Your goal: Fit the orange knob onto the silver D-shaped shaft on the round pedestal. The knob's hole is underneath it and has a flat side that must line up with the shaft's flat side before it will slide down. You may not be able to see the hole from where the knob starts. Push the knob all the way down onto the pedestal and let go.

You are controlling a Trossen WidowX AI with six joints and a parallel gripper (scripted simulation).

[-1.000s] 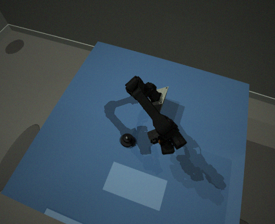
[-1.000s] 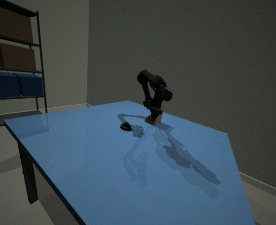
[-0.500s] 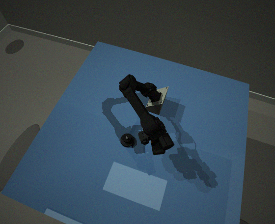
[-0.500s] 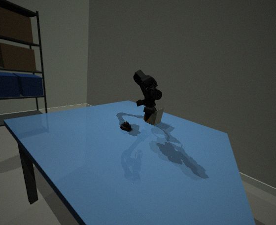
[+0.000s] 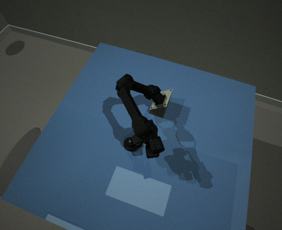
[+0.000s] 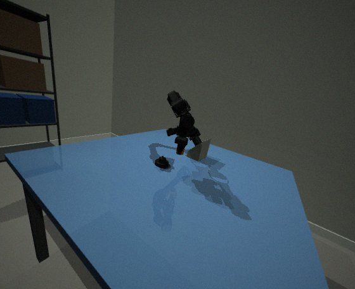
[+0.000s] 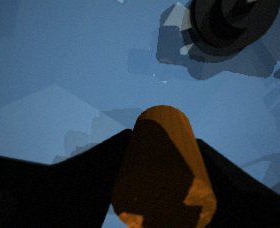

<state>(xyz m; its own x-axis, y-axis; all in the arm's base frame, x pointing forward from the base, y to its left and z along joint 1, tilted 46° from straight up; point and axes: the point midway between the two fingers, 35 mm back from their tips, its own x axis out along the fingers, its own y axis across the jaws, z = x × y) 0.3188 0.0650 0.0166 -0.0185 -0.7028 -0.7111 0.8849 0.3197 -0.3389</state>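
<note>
Right now the round dark pedestal is 12 cm to the right of my gripper tip, 10 cm below it and 1 cm behind it. Round my gripper tip: orange knob (3 cm above).
</note>
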